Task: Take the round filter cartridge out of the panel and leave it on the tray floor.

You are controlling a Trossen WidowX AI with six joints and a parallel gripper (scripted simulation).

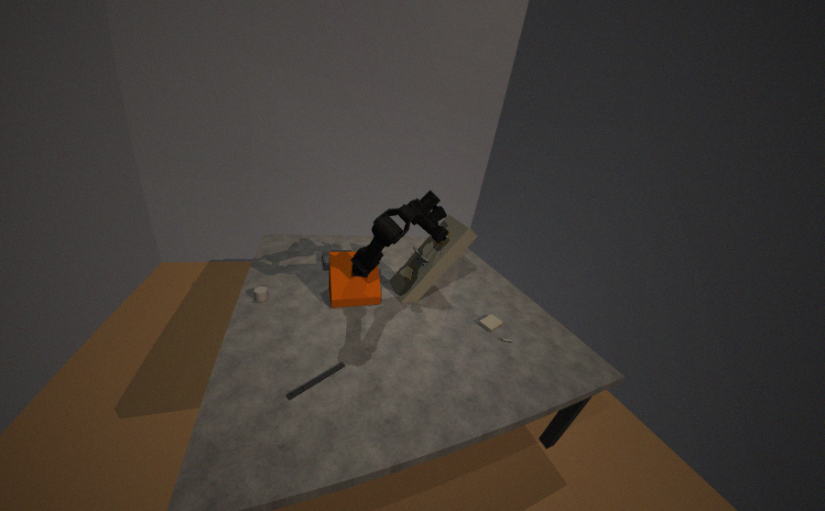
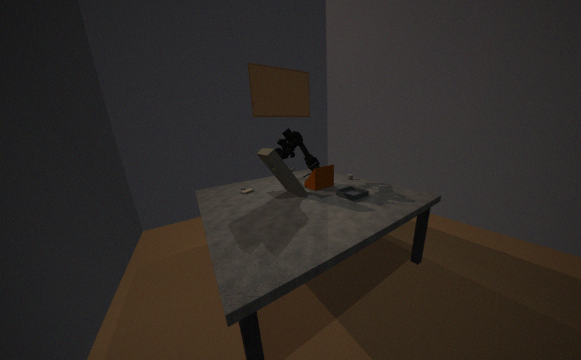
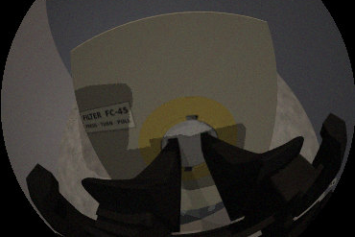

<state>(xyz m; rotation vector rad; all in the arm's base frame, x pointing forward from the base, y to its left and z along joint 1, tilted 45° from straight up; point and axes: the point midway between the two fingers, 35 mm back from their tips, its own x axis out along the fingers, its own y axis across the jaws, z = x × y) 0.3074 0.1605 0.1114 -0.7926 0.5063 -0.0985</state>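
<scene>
Now: the round filter cartridge 1 cm below my gripper tip and 1 cm ahead of it. The rest, counted from my gripper tip: pale pad 26 cm to the right, 25 cm below, 17 cm ahead; then service panel 8 cm below, 4 cm behind; then narrow pale ledge 10 cm below, 9 cm behind, 1 cm to the right.
</scene>
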